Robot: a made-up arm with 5 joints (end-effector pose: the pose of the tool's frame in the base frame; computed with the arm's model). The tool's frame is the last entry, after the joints. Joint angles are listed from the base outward.
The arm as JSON. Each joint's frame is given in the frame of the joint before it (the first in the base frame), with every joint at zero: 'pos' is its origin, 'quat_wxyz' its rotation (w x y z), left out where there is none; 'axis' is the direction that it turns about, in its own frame. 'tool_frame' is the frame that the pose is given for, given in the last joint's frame.
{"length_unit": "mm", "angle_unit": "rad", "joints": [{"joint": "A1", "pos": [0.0, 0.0, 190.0], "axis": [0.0, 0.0, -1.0]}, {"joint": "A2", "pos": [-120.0, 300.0, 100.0], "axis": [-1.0, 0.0, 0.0]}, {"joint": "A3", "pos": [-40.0, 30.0, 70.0], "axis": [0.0, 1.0, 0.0]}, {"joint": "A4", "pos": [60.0, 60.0, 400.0], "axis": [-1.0, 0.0, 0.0]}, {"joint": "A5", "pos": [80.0, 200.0, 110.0], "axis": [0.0, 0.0, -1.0]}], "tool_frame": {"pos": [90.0, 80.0, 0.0]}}
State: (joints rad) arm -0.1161 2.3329 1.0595 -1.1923 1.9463
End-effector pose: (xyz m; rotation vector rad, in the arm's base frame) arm 0.3338 0.4487 0.1603 -0.4774 -1.3682 -2.6749
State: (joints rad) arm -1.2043 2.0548 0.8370 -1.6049 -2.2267
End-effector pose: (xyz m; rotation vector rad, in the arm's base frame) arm -0.5664 0.5537 0.0965 -0.6193 0.0241 2.5404
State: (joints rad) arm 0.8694 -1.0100 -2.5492 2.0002 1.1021
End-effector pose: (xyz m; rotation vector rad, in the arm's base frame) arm -0.0570 0.5903 0.4143 0.2959 0.1780 1.6812
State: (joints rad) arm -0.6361 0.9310 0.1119 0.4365 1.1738
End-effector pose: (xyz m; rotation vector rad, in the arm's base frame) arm -0.3921 0.7596 0.3575 -0.9473 -1.0136 -0.4795
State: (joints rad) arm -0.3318 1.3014 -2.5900 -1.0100 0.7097
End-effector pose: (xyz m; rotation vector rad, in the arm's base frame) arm -0.6761 -0.2225 0.1017 0.3961 -0.8889 2.0315
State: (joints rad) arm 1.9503 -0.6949 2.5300 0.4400 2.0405
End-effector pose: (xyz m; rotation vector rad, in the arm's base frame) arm 0.6851 -0.2374 0.1128 0.0051 2.0914 -1.2554
